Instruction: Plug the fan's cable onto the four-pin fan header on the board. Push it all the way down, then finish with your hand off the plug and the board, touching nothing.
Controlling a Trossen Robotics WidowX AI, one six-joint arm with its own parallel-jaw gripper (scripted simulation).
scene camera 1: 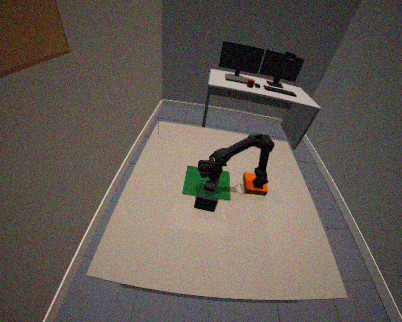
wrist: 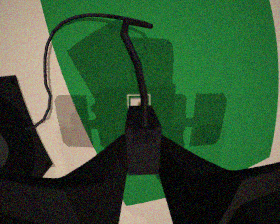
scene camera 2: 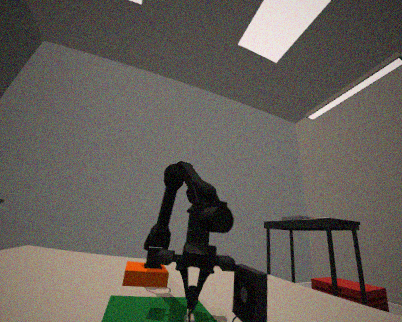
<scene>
I see my gripper point(scene camera 2: 191, 299) and a green board point(scene camera 1: 192, 178).
My gripper is seen too in the wrist view point(wrist: 141, 139). The green board also shows in the wrist view point(wrist: 205, 74).
</scene>
